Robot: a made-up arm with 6 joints. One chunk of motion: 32 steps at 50 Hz.
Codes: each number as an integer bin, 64 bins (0 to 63) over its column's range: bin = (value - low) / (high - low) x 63, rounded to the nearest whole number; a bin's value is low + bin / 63 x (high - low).
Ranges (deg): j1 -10..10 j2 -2..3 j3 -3..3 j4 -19..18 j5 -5..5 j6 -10..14
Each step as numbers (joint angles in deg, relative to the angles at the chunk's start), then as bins.
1 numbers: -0.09 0.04 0.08 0.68 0.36 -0.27
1 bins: 31 26 32 34 34 26
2 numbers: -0.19 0.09 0.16 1.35 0.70 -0.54
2 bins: 31 26 33 35 36 25
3 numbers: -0.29 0.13 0.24 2.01 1.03 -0.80
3 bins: 31 27 34 36 38 24
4 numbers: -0.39 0.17 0.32 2.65 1.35 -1.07
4 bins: 30 27 35 37 40 23
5 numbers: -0.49 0.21 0.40 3.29 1.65 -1.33
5 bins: 30 28 36 38 42 23
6 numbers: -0.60 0.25 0.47 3.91 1.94 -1.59
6 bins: 30 28 36 39 44 22
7 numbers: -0.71 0.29 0.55 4.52 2.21 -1.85
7 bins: 29 29 37 40 45 21
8 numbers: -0.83 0.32 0.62 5.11 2.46 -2.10
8 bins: 29 29 38 41 47 21
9 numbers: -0.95 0.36 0.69 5.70 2.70 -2.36
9 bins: 29 30 39 42 49 20
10 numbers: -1.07 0.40 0.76 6.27 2.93 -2.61
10 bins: 28 30 39 43 50 19
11 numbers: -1.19 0.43 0.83 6.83 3.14 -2.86
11 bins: 28 31 40 44 51 19
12 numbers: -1.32 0.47 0.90 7.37 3.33 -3.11
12 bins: 27 31 41 45 52 18
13 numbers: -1.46 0.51 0.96 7.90 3.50 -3.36
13 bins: 27 32 42 46 54 17
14 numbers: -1.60 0.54 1.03 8.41 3.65 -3.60
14 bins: 26 32 42 47 54 17
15 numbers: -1.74 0.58 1.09 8.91 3.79 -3.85
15 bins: 26 33 43 48 55 16
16 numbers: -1.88 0.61 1.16 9.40 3.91 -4.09
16 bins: 26 33 44 48 56 16
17 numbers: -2.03 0.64 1.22 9.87 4.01 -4.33
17 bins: 25 33 44 49 57 15
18 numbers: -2.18 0.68 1.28 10.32 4.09 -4.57
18 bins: 25 34 45 50 57 14
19 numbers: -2.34 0.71 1.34 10.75 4.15 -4.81
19 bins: 24 34 46 51 58 14
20 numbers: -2.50 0.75 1.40 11.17 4.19 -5.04
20 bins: 24 35 46 51 58 13
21 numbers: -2.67 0.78 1.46 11.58 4.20 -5.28
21 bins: 23 35 47 52 58 12
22 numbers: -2.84 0.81 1.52 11.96 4.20 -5.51
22 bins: 23 35 47 53 58 12
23 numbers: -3.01 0.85 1.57 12.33 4.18 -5.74
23 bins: 22 36 48 53 58 11
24 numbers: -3.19 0.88 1.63 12.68 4.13 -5.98
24 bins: 21 36 49 54 58 11
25 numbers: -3.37 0.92 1.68 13.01 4.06 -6.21
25 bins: 21 37 49 55 57 10
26 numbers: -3.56 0.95 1.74 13.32 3.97 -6.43
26 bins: 20 37 50 55 57 9
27 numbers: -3.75 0.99 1.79 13.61 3.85 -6.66
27 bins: 20 38 50 56 56 9
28 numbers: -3.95 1.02 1.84 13.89 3.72 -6.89
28 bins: 19 38 51 56 55 8
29 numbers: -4.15 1.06 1.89 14.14 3.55 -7.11
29 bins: 18 39 51 56 54 8
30 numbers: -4.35 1.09 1.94 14.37 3.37 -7.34
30 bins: 18 39 52 57 53 7
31 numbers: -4.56 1.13 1.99 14.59 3.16 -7.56
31 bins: 17 39 52 57 51 6
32 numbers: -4.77 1.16 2.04 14.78 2.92 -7.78
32 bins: 16 40 53 58 50 6
